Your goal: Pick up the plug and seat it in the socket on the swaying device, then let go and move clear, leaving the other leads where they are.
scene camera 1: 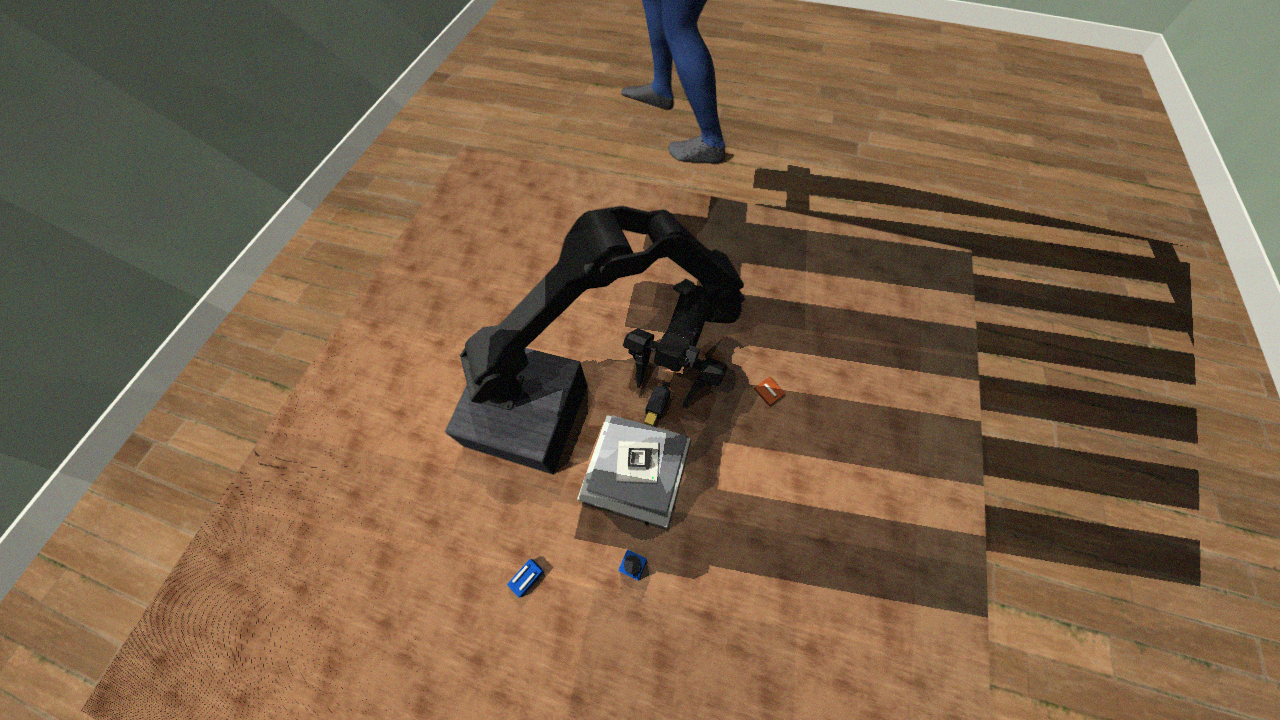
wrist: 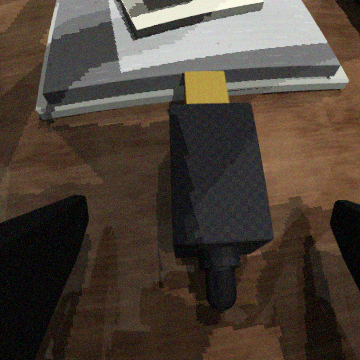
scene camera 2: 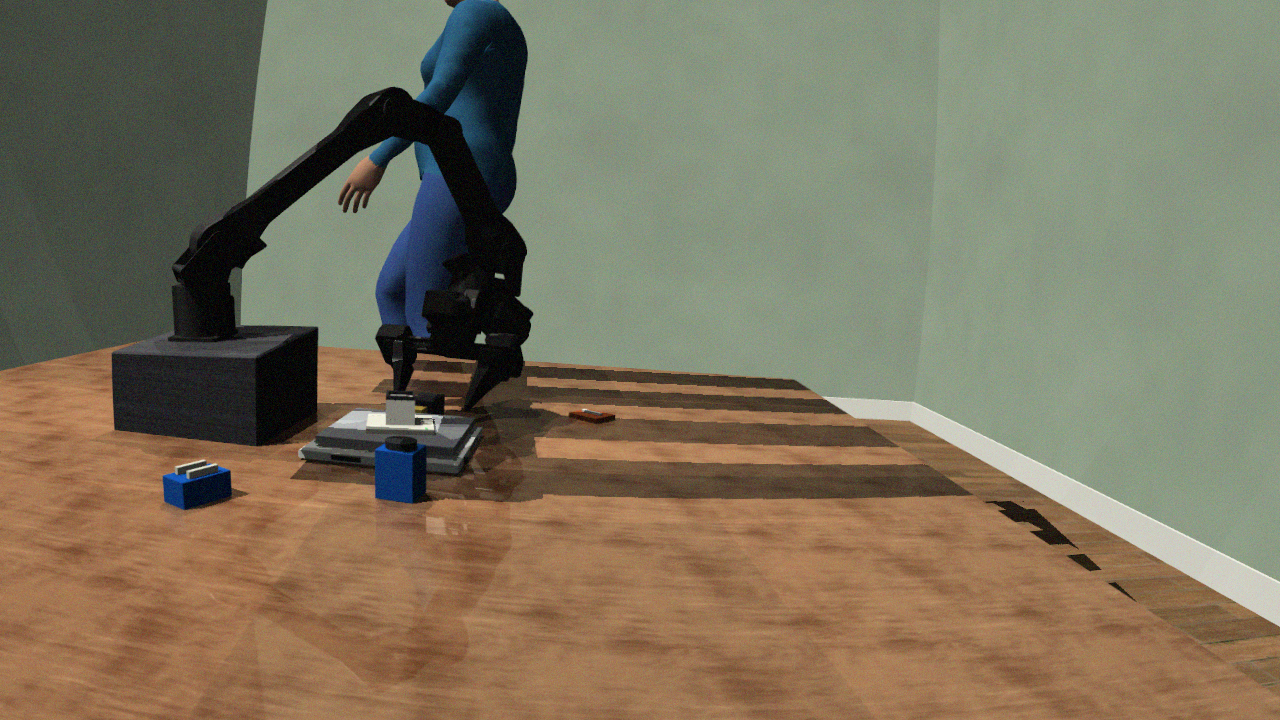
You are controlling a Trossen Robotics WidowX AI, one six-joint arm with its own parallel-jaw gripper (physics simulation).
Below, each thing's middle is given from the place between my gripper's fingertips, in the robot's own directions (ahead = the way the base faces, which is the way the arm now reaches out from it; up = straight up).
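The plug (wrist: 220, 209) now has my gripper 10 mm to the left of it, and going by their middles, of the things named here the plug is the nearest to my gripper. Then there is the device (scene camera 1: 635, 470), which sits 140 mm to the right of my hand, 10 mm behind it and 10 mm above it.
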